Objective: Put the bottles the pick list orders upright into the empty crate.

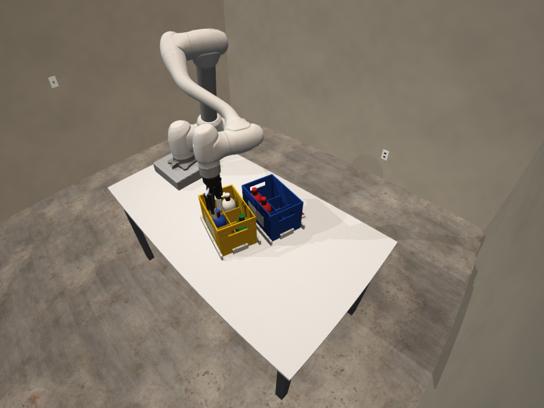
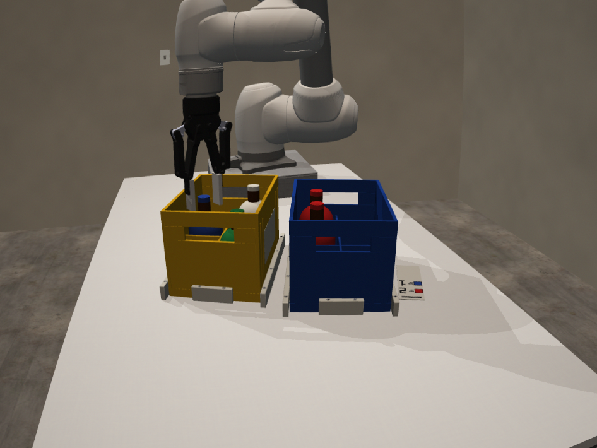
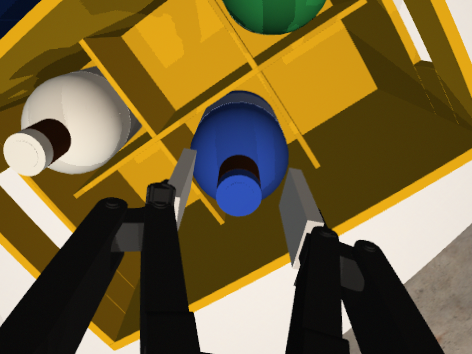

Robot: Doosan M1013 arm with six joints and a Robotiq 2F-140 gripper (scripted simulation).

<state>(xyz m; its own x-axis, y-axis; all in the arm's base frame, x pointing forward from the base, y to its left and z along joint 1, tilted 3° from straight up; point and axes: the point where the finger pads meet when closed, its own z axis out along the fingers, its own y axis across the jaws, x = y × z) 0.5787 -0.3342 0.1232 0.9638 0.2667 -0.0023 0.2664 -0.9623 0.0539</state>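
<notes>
Now: the blue bottle 8 cm below my hand. From my hand the other things lie so: white-label bottle 3 cm behind, 12 cm to the left, 8 cm below; yellow crate 2 cm ahead, 4 cm to the left, 9 cm below; green bottle 12 cm ahead, 3 cm to the left, 8 cm below.
</notes>
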